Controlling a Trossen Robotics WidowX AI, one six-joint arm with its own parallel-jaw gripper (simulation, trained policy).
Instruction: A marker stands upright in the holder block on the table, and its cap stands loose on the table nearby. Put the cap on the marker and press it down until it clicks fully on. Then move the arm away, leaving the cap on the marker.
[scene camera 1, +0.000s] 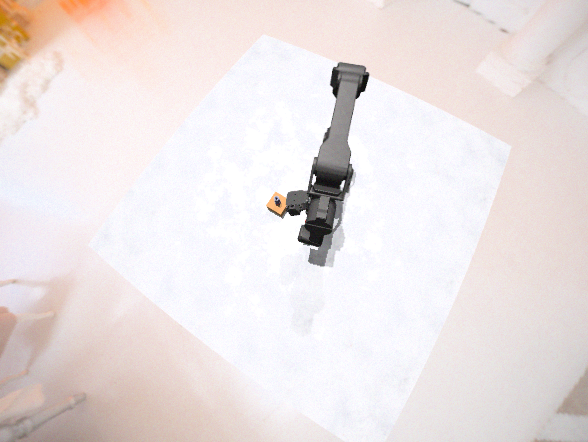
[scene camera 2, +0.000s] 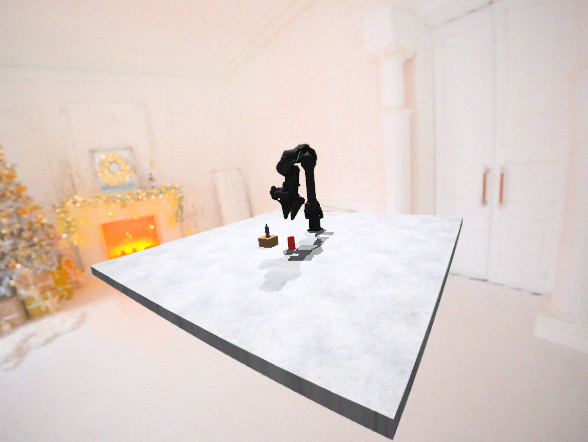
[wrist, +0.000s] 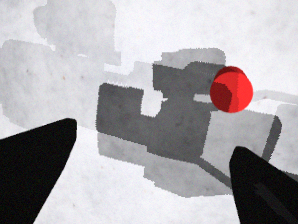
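Scene camera 1 shows my gripper (scene camera 1: 311, 226), and scene camera 2 likewise shows the gripper (scene camera 2: 289, 219). The wrist view contains my gripper (wrist: 155, 142) together with a red cap (wrist: 231, 91).
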